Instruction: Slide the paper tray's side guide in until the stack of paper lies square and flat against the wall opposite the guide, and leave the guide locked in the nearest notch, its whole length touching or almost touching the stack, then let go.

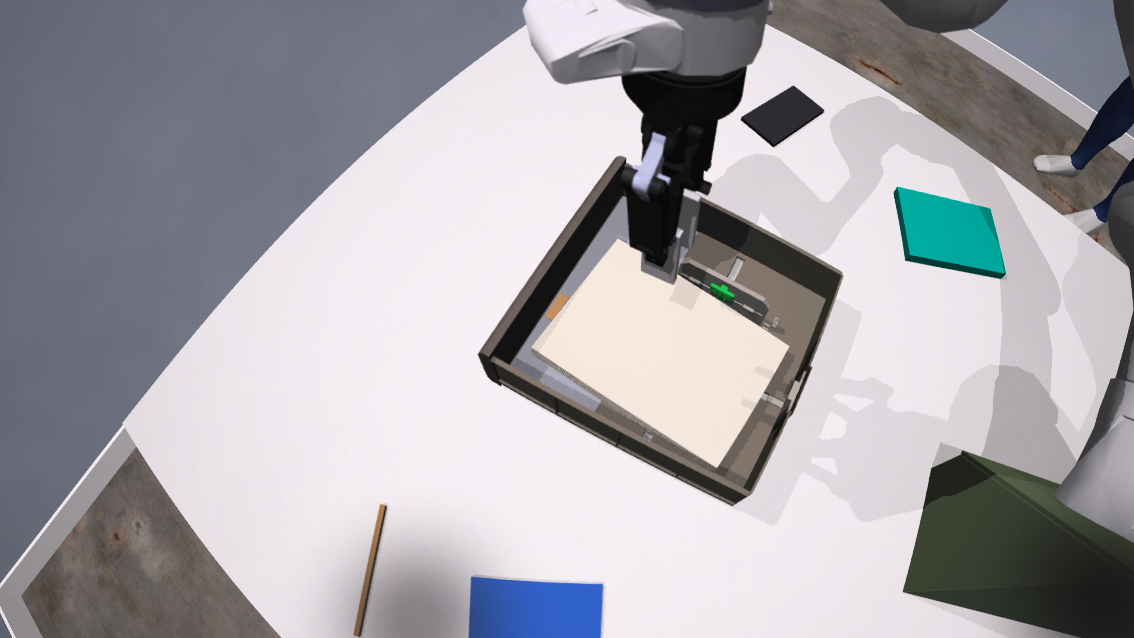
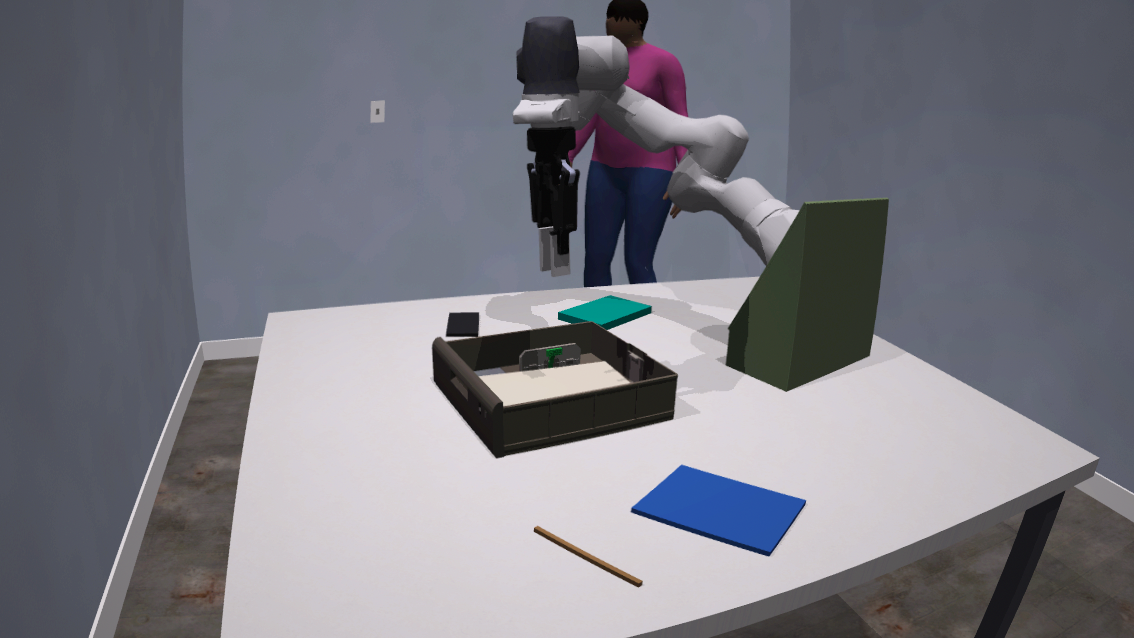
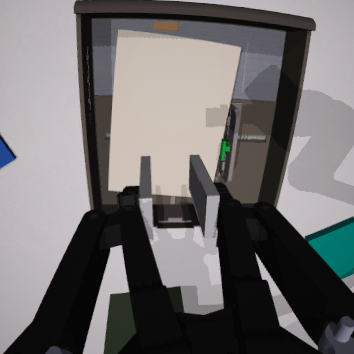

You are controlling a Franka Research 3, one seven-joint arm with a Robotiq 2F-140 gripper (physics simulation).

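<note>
The paper tray [image 1: 548,261] [image 2: 586,416] [image 3: 195,9] is a dark brown open box on the table. A cream paper stack [image 1: 658,349] [image 2: 547,384] [image 3: 170,95] lies in it, turned askew, with a wedge-shaped gap along the wall opposite the guide. The grey side guide [image 1: 749,302] [image 2: 527,361] [image 3: 234,150] stands upright beside the stack's other long edge, its green latch [image 1: 721,292] [image 2: 554,355] [image 3: 224,149] at its middle. One guide end is close to the stack; contact and notch cannot be told. My gripper [image 1: 674,244] [image 2: 553,255] [image 3: 169,172] is partly open, empty, high above the tray.
A teal block [image 1: 947,232] [image 2: 604,310] [image 3: 335,247] and a black slab [image 1: 782,115] [image 2: 463,323] lie behind the tray. A green upright holder [image 1: 999,539] [image 2: 832,293] stands to the right. A blue panel [image 1: 535,611] [image 2: 721,507] and a wooden stick [image 1: 370,567] [image 2: 586,556] lie in front.
</note>
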